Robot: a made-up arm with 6 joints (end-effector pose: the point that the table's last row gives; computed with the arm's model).
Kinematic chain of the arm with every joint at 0, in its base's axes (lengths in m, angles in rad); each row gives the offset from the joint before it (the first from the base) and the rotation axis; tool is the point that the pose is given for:
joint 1: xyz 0 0 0.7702 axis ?
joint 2: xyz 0.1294 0 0 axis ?
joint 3: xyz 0 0 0.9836 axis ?
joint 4: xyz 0 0 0.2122 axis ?
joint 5: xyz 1.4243 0 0 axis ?
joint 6: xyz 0.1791 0 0 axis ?
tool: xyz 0 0 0
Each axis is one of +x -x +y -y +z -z.
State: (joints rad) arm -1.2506 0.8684 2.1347 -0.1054 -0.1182 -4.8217
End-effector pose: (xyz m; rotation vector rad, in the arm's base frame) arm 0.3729 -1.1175 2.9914 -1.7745 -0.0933 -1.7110
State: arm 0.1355 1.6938 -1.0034 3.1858 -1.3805 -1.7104
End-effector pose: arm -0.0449 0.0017 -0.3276 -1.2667 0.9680 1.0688
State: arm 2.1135 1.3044 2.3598 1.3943 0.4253 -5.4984
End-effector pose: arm -0.9221 1.3880 2.5214 -0.0829 -2.1451 0.1577
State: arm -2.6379 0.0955 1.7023 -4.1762 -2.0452 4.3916
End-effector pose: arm 0.0377 0.1772 3.0804 1.1197 1.5668 0.5850
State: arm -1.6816 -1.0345 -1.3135 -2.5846 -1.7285 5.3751
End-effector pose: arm 0.0127 -0.7317 1.2366 2.3072 -0.5640 1.2402
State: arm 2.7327 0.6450 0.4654 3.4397 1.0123 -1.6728
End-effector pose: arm -2.0261 0.9266 1.3507 1.5929 1.5078 -1.5861
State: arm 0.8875 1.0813 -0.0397 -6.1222 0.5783 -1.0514
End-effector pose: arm 1.2253 1.5299 -0.0507 0.6018 0.9048 0.6288
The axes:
joint 1: +z
joint 2: +y
joint 3: -y
joint 4: -x
joint 5: -y
joint 6: -x

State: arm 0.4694 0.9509 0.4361 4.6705 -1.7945 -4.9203
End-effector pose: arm 1.9216 1.1703 0.8510 0.5443 0.7042 2.1516
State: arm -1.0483 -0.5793 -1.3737 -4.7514 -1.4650 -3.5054
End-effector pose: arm 0.2194 -0.7376 0.7075 0.5376 -1.4105 -2.2633
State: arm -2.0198 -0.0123 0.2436 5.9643 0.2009 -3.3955
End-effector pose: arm -0.7058 -1.4390 2.3968 1.6079 -2.3715 1.0857
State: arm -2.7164 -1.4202 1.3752 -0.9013 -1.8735 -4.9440
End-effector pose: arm 2.0308 0.7724 1.2831 -1.9397 1.8191 -1.2934
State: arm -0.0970 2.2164 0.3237 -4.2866 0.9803 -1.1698
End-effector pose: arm 0.5863 0.0791 -1.3150 0.5004 1.5750 1.3077
